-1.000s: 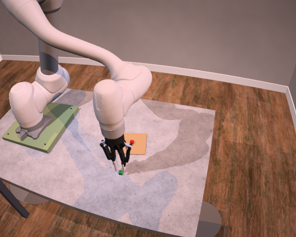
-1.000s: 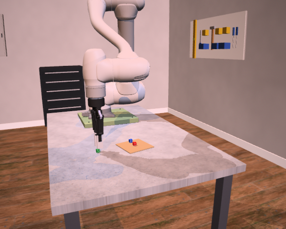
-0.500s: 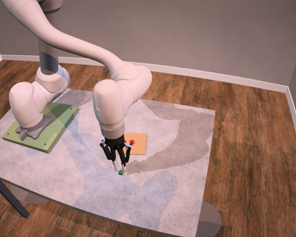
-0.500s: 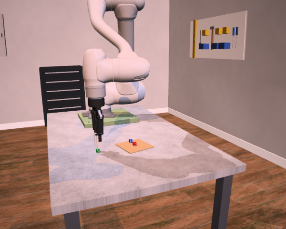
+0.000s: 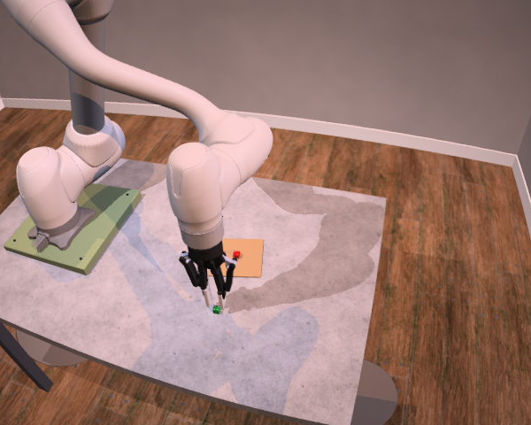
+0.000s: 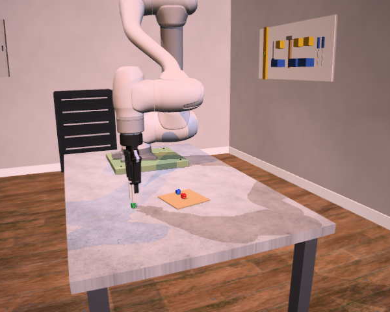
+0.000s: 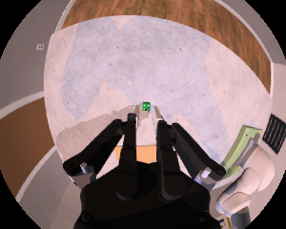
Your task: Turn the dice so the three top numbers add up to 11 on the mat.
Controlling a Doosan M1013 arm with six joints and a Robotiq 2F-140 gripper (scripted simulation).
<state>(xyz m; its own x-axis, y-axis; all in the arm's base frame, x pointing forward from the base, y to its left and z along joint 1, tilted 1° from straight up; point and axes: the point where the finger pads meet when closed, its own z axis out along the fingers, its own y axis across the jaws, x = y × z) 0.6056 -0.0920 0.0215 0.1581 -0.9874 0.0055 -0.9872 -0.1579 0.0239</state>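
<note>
Right now the green die is 1 cm to the right of my hand and 5 cm below it. Also, from my hand: red die 2 cm behind, 18 cm to the left, 5 cm below; orange mat 2 cm behind, 18 cm to the left, 6 cm below; blue die 7 cm behind, 17 cm to the left, 5 cm below.
</note>
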